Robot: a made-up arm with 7 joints. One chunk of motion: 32 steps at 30 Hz.
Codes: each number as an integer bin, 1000 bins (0 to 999) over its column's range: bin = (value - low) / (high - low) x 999, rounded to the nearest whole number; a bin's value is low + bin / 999 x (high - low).
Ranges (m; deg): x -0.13..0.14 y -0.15..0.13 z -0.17..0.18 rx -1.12..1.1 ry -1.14..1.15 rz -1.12..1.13
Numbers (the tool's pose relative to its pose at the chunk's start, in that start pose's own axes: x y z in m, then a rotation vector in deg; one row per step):
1: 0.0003 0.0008 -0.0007 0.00 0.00 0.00
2: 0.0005 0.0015 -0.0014 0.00 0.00 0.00
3: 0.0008 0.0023 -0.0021 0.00 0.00 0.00
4: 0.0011 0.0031 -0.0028 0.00 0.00 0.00
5: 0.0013 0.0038 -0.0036 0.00 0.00 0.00
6: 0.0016 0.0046 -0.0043 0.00 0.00 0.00
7: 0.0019 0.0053 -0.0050 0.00 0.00 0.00
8: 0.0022 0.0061 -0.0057 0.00 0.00 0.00
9: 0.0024 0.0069 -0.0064 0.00 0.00 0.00
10: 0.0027 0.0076 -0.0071 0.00 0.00 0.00
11: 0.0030 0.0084 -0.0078 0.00 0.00 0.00
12: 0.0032 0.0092 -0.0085 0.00 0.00 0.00
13: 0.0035 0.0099 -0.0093 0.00 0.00 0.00
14: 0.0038 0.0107 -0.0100 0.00 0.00 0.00
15: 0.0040 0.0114 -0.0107 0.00 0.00 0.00
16: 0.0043 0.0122 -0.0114 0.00 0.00 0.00
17: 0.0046 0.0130 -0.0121 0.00 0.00 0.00
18: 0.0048 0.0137 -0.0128 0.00 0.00 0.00
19: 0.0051 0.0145 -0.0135 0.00 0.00 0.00
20: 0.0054 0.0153 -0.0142 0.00 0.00 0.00
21: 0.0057 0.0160 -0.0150 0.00 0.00 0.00
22: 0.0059 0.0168 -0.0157 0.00 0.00 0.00
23: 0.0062 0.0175 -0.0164 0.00 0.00 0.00
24: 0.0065 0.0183 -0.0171 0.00 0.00 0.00
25: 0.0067 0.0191 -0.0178 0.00 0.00 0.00
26: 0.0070 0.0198 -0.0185 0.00 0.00 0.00
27: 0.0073 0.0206 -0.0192 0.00 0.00 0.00
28: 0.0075 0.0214 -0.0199 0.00 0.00 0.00
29: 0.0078 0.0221 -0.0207 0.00 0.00 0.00
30: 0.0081 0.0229 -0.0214 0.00 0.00 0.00
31: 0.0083 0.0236 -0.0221 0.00 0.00 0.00
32: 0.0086 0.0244 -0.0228 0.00 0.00 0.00
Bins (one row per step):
1: 482 538 483 504 497 497
2: 483 541 481 504 497 497
3: 484 543 479 504 497 497
4: 485 546 477 504 497 497
5: 486 549 475 504 497 497
6: 487 552 473 504 497 497
7: 488 554 471 504 497 497
8: 489 557 469 504 497 497
9: 490 560 467 504 497 497
10: 491 562 465 504 497 497
11: 492 565 463 504 497 497
12: 493 568 461 504 497 497
13: 494 571 459 504 497 497
14: 495 573 457 504 497 497
15: 496 576 455 504 497 497
16: 497 579 453 504 497 497
17: 498 582 451 504 497 497
18: 499 584 449 504 497 497
19: 500 587 447 504 497 497
20: 501 590 445 504 497 497
21: 502 592 442 504 497 497
22: 503 595 440 504 497 497
23: 504 598 438 504 497 497
24: 505 600 436 504 497 497
25: 506 603 434 504 497 497
26: 507 606 432 504 497 497
27: 508 609 430 504 497 497
28: 509 612 428 504 497 497
29: 510 614 426 504 497 497
30: 511 617 424 504 497 497
31: 512 619 422 504 497 497
32: 513 622 420 504 497 497

